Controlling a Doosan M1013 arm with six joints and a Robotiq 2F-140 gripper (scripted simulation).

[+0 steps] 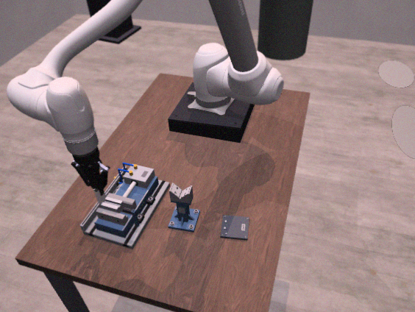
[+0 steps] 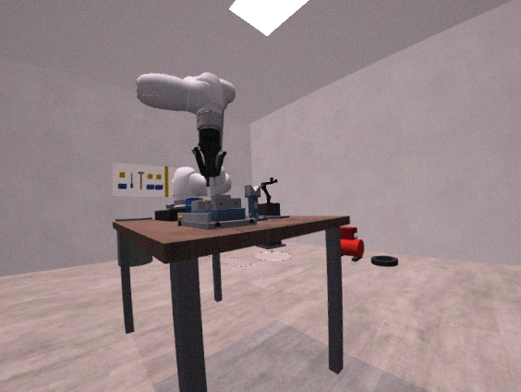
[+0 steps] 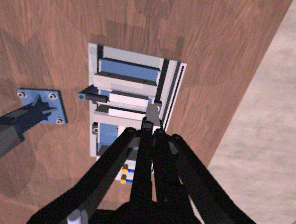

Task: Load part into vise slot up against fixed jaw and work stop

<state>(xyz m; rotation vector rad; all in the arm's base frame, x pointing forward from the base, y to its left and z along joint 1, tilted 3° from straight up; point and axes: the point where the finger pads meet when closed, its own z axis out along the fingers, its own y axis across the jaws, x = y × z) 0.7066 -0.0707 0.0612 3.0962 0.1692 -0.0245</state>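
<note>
Right now the part is 4 cm to the left of my hand and 4 cm below it. The rest, counted from my hand: fixed jaw: 6 cm below, 5 cm to the left, 3 cm ahead; then work stop: 9 cm to the left, 5 cm below, 1 cm behind; then moving jaw: 6 cm below, 4 cm to the left, 4 cm behind.
</note>
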